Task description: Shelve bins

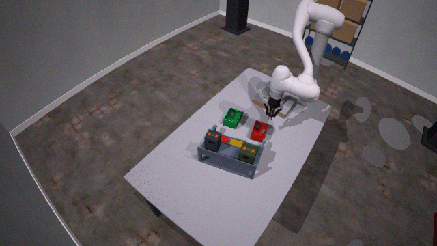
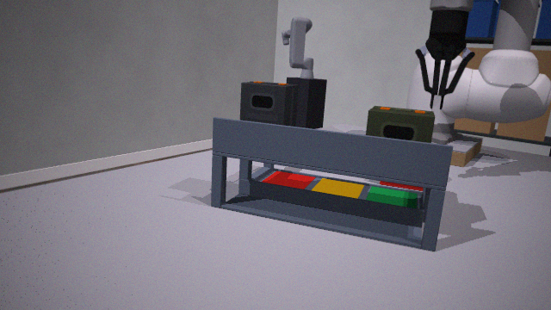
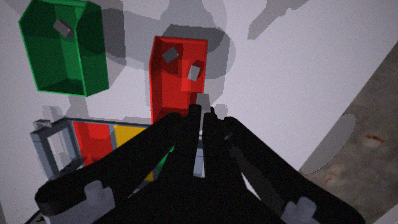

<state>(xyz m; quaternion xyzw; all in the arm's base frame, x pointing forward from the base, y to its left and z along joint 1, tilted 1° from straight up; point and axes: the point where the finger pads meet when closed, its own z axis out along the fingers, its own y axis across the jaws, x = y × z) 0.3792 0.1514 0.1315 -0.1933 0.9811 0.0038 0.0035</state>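
Now: the green bin 5 cm ahead of my hand, 27 cm to the right of it and 14 cm below it. From my hand the other things lie so: olive box (32 cm ahead, 6 cm to the left, 3 cm below); red bin (1 cm ahead, 5 cm to the right, 14 cm below); dark grey box (40 cm ahead, 15 cm to the right, 1 cm below).
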